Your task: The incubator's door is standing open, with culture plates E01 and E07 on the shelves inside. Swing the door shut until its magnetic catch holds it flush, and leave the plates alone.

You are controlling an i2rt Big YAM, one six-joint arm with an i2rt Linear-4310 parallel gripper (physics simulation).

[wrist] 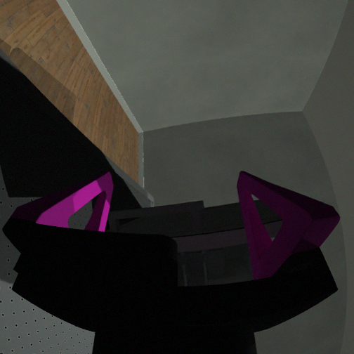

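My gripper [174, 178] is open and empty, with its two magenta fingers spread wide in the wrist view. A dark, box-like body that looks like the incubator [185, 218] shows between and behind the fingers, low in the view. Its upper part has a frame-like outline, with a paler band and a dim recess below. The black gripper body covers its lower part. Which part is the door, and how far it stands open, I cannot tell in this dim light. Plates E01 and E07 cannot be made out.
A large black shape [45, 135] fills the left side, unclear in detail. A perforated grey surface [35, 310] shows at the lower left. The wooden floor [75, 75] lies at the upper left, and grey walls [215, 60] rise behind and to the right.
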